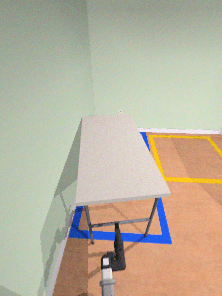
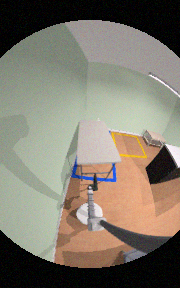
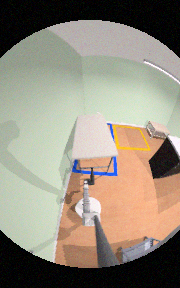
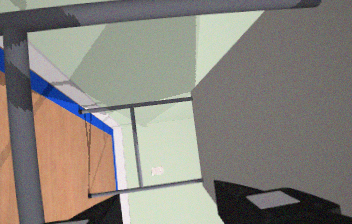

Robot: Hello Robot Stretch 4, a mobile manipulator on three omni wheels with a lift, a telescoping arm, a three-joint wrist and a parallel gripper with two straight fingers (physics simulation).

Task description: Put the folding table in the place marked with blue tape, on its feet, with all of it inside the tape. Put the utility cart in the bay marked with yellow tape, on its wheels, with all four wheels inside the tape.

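Frame: origin at the robot's base, x down, y left, z ahead, level; centimetres.
Seen in the pictures: gripper, fingertip midpoint: (image 1: 116, 225) (image 2: 94, 173) (image 3: 91, 168) (image 4: 169, 204).
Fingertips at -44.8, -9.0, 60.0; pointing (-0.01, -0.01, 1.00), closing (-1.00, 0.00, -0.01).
Observation:
A point is followed by its place in that frame, as x, y, z.
The folding table (image 1: 112, 155) @(-71.0, -11.4, 105.9) (image 2: 95, 142) @(-71.0, -12.4, 101.7) (image 3: 94, 137) @(-70.9, -16.3, 98.9) (image 4: 280, 100) @(-67.2, -1.1, 81.7) stands on its feet over the blue tape (image 1: 157, 240) @(2.7, -49.8, 64.2) (image 2: 107, 179) (image 3: 111, 174) @(3.1, -51.0, 63.7) (image 4: 45, 87) @(2.7, 20.5, 141.2). Its near left foot is at or just past the outer edge of the near strip; its near right foot is on that strip. My gripper (image 1: 117, 227) @(-44.8, -8.9, 60.0) (image 2: 95, 176) @(-44.8, -8.9, 60.0) (image 3: 91, 171) @(-44.8, -8.9, 60.0) (image 4: 169, 204) @(-44.8, -8.9, 60.0) is open and empty, at the crossbar between the near legs, below the top. The utility cart (image 3: 141, 250) shows partly at the lower right. The yellow bay (image 1: 185, 179) @(2.7, -113.6, 132.6) (image 2: 132, 156) @(3.6, -135.8, 125.7) (image 3: 132, 148) @(3.6, -128.8, 129.1) lies right of the table's far part.
A green wall (image 1: 45, 100) @(-119.6, 31.3, 106.5) runs close along the table's left side, and another stands behind it. A black box with a white top (image 2: 162, 165) @(-55.2, -156.3, 48.9) (image 3: 166, 159) @(-56.7, -155.9, 46.5) stands at the right. A small light-coloured table (image 2: 154, 138) @(-39.9, -242.2, 162.7) (image 3: 158, 129) @(-41.3, -245.6, 163.3) stands beyond the bay.

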